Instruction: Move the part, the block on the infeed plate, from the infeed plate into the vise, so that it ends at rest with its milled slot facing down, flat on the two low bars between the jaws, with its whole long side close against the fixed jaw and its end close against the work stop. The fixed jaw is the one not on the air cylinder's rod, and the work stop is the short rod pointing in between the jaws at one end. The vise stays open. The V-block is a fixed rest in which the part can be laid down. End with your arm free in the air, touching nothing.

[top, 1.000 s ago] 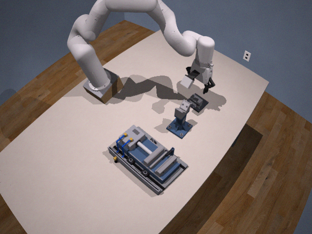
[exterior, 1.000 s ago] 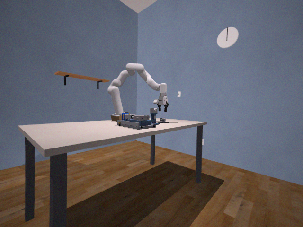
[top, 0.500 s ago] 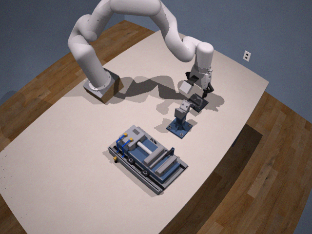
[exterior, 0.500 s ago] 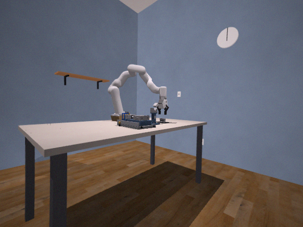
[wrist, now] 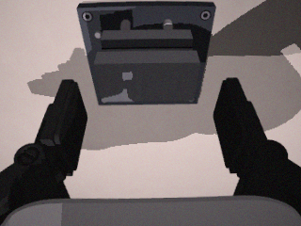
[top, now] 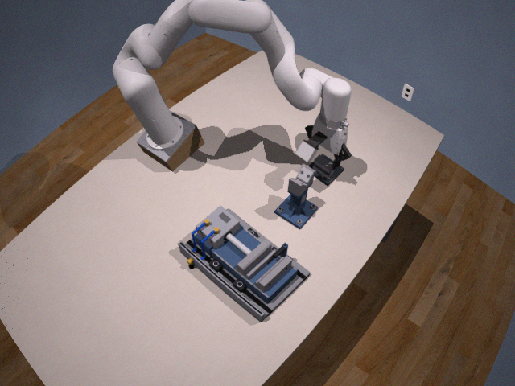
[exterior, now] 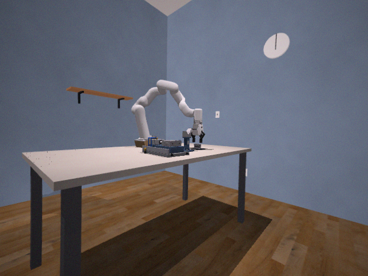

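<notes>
My gripper is now 50 mm above the part. Round my hand: white cylinder rod 80 mm ahead, 390 mm to the right; then blue post 160 mm ahead, 310 mm to the right, 10 mm below; then work stop 160 mm ahead, 330 mm to the right, 20 mm above.
</notes>
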